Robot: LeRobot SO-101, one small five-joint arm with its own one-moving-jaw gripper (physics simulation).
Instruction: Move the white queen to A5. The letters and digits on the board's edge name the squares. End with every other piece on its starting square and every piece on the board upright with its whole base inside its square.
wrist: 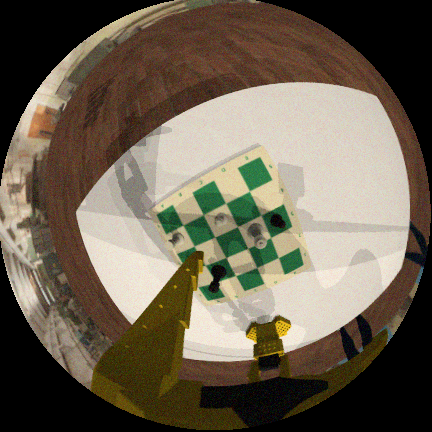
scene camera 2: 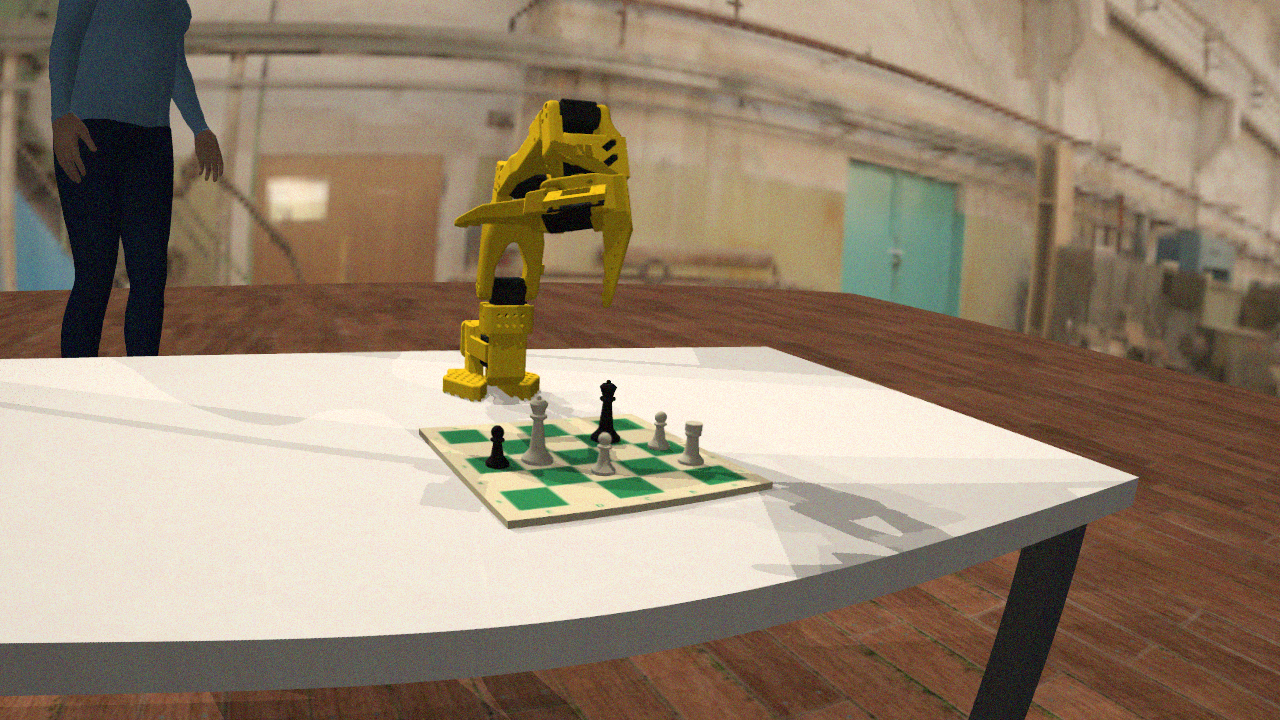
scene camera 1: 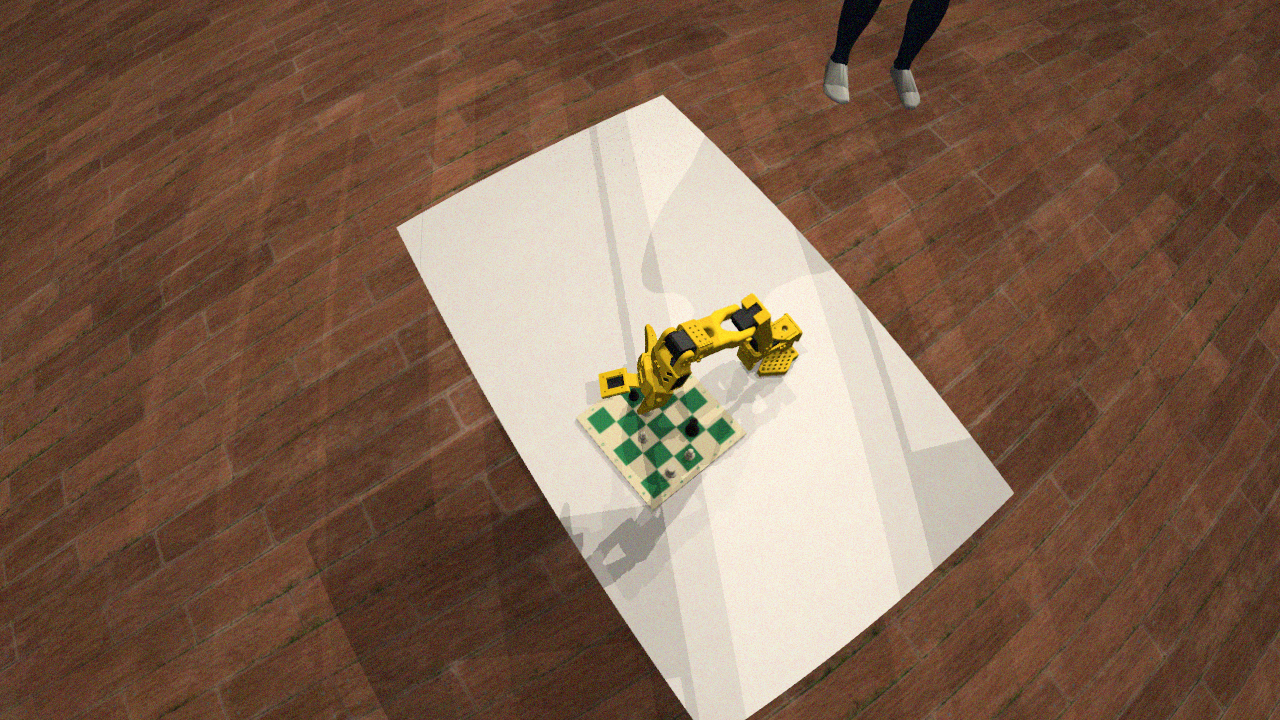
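Pixels of known places: hand at its tool point: (wrist: 202, 259) (scene camera 2: 602, 301) (scene camera 1: 639, 410); arm's base at its link origin: (wrist: 266, 323) (scene camera 2: 495, 395) (scene camera 1: 759, 356).
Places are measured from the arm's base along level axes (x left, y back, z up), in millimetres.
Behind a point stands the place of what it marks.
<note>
The white queen (scene camera 2: 537, 437) @(x -31, y -244, z 27 mm) (wrist: 256, 232) @(x -29, y -244, z 29 mm) stands upright on D3; in scene camera 1 the arm hides it. A5 is the green corner square (scene camera 1: 656, 486) @(x 99, y -302, z 6 mm) (scene camera 2: 720, 475) @(x 98, y -304, z 6 mm) (wrist: 169, 218) @(x 92, y -303, z 6 mm), and it is empty. The white rook (scene camera 1: 669, 472) @(x 93, y -272, z 19 mm) (scene camera 2: 691, 445) @(x 88, y -272, z 22 mm) (wrist: 176, 238) @(x 87, y -270, z 19 mm) stands on A4, beside A5. My gripper (scene camera 1: 645, 368) (scene camera 2: 532, 263) (wrist: 292, 292) is wide open and empty, high above the board, with the fixed jaw pointing down and the moving jaw swung far out.
On the board (scene camera 1: 615, 465) @(x 27, y -341, z 6 mm) (scene camera 2: 640, 504) @(x 11, y -343, z 5 mm) (wrist: 155, 212) @(x 115, y -322, z 6 mm) stand a black pawn (scene camera 2: 496, 447) @(x -65, y -247, z 21 mm) (wrist: 277, 220) @(x -61, y -248, z 28 mm) on E3, a tall black piece (scene camera 1: 691, 427) @(x 49, y -196, z 30 mm) (scene camera 2: 607, 419) @(x 47, y -197, z 25 mm) (wrist: 218, 274) @(x 44, y -196, z 23 mm) on B2, and white pawns on C4 (scene camera 2: 604, 456) @(x 11, y -278, z 20 mm) (wrist: 220, 218) @(x 9, y -277, z 28 mm) and A3 (scene camera 2: 659, 433) @(x 82, y -226, z 19 mm). A jaw hides A3's pawn in the wrist view.
</note>
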